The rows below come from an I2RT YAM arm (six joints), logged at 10 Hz.
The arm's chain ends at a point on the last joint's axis. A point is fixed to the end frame.
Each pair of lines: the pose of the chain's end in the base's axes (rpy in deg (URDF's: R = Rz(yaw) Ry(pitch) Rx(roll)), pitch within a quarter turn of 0, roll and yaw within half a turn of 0; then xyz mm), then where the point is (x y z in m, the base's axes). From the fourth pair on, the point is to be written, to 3 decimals.
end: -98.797 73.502 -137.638 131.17 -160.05 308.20
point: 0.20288 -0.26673 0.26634
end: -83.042 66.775 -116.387 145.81 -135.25 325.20
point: 0.22939 -0.23831 0.29937
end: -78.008 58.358 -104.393 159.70 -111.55 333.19
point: 0.25598 -0.20568 0.32118
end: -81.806 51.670 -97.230 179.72 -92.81 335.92
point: 0.291 -0.169 0.327
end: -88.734 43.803 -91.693 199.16 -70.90 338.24
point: 0.322 -0.127 0.327
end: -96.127 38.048 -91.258 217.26 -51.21 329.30
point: 0.343 -0.097 0.311
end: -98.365 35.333 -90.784 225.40 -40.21 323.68
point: 0.352 -0.083 0.303
